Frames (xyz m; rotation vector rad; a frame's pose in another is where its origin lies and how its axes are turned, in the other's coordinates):
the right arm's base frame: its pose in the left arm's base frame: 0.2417 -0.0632 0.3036 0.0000 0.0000 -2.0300
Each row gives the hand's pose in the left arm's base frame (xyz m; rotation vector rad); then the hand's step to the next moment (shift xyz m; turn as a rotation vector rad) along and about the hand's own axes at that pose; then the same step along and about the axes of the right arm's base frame.
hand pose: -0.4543 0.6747 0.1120 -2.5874 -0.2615 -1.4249
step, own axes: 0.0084 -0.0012 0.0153 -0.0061 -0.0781 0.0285
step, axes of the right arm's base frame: -0.0122 0.0125 -0.0009 -0.0742 -0.0350 -0.0148
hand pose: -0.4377 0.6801 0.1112 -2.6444 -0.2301 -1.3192
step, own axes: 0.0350 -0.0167 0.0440 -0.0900 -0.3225 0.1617
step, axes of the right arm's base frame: -0.0480 0.0335 0.0035 -0.3100 -0.1511 -0.1391
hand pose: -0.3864 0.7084 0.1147 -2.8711 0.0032 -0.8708
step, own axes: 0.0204 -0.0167 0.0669 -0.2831 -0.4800 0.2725
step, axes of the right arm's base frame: -0.0457 0.0369 -0.0415 -0.4237 -0.3251 -0.3155
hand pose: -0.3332 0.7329 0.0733 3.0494 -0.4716 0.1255
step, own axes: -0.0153 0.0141 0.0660 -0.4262 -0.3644 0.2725
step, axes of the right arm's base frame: 0.0180 -0.0068 -0.0665 -0.2876 -0.4486 -0.3235
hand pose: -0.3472 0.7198 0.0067 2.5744 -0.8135 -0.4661
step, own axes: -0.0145 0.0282 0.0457 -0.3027 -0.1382 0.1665
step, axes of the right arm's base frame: 0.0417 -0.0283 -0.0237 -0.1096 -0.3222 -0.1504
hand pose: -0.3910 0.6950 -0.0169 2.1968 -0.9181 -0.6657
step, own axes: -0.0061 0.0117 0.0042 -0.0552 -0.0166 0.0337
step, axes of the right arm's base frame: 0.0080 -0.0089 0.0070 -0.0121 -0.0614 -0.0233
